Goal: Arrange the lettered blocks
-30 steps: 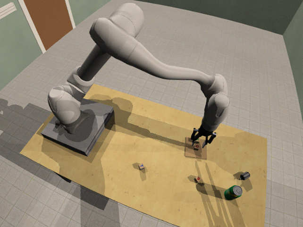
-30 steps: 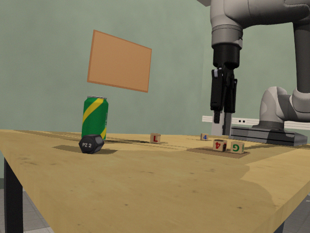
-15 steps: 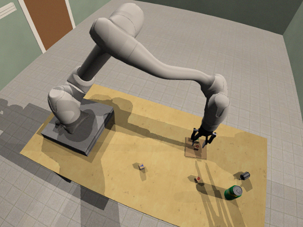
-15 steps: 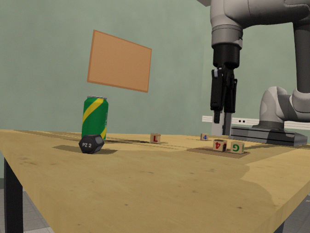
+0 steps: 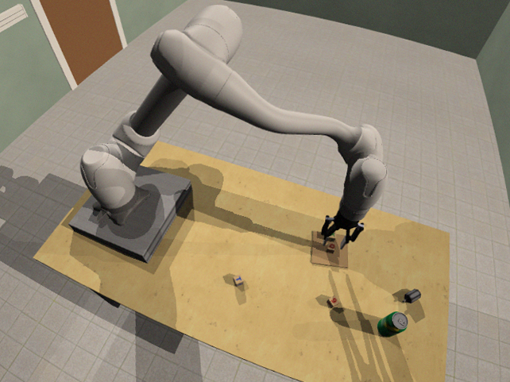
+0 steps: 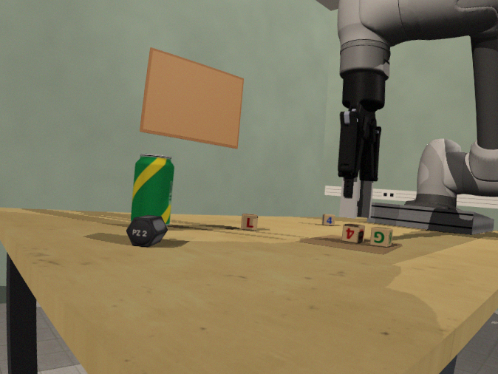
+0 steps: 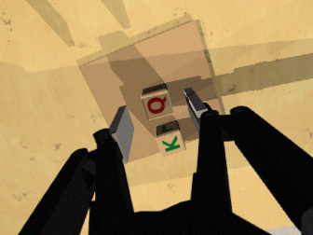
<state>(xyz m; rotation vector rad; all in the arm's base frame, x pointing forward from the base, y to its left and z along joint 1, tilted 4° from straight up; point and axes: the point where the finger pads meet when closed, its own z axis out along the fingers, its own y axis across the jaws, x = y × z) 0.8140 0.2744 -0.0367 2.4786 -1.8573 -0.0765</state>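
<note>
Right now the brown mat is 7 cm below my hand. The rest, counted from my hand: yellow can: 30 cm ahead, 18 cm to the right, 1 cm below; T block: 29 cm to the right, 24 cm behind, 6 cm below.
</note>
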